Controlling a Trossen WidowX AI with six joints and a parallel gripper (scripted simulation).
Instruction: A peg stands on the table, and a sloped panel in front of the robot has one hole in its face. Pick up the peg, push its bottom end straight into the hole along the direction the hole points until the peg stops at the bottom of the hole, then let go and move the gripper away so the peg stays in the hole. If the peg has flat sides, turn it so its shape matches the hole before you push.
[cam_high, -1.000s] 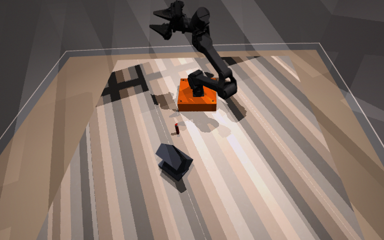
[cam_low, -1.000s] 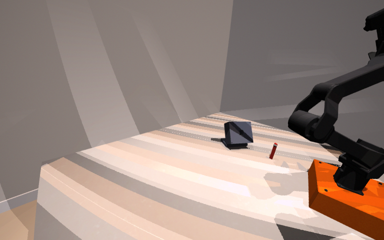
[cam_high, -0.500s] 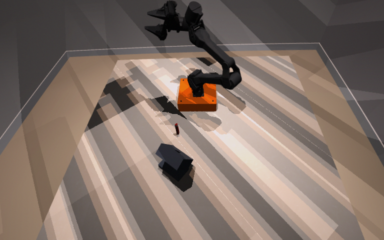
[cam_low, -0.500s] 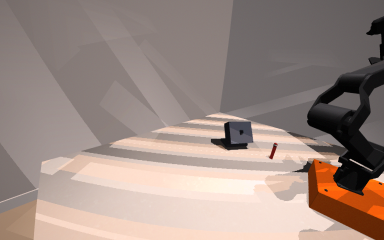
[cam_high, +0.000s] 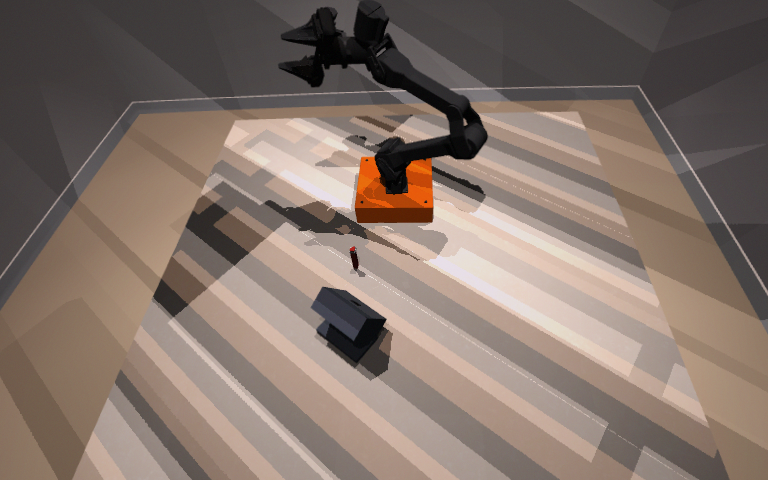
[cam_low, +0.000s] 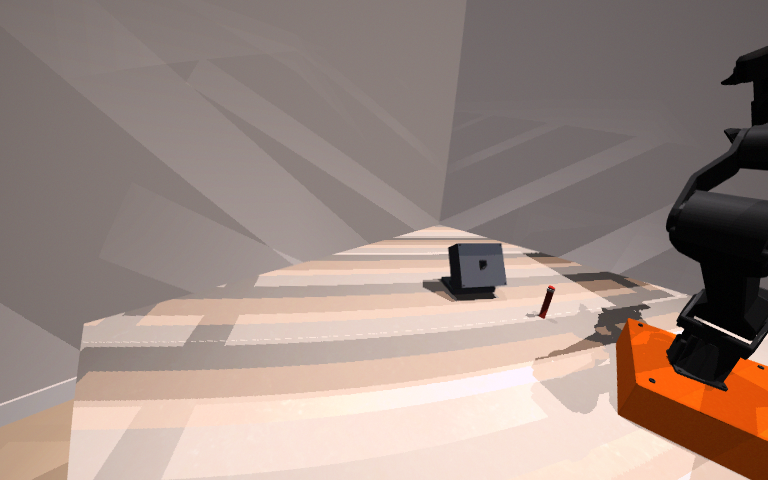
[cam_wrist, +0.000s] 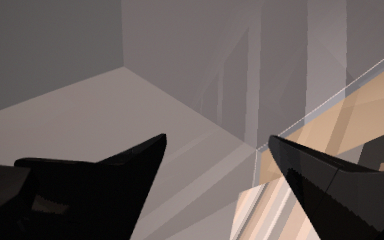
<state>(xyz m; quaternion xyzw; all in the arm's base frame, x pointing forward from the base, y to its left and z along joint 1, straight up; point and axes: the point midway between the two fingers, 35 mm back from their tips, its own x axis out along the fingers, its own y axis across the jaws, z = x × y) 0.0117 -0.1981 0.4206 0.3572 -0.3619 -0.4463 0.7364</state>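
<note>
Now: gripper tip 44 cm above the red peg, 21 cm short of it and 11 cm to the right of it. Also, from my gripper tip: panel foot 49 cm below, 41 cm ahead, 9 cm to the left; sloped panel 42 cm below, 39 cm ahead, 11 cm to the left.
</note>
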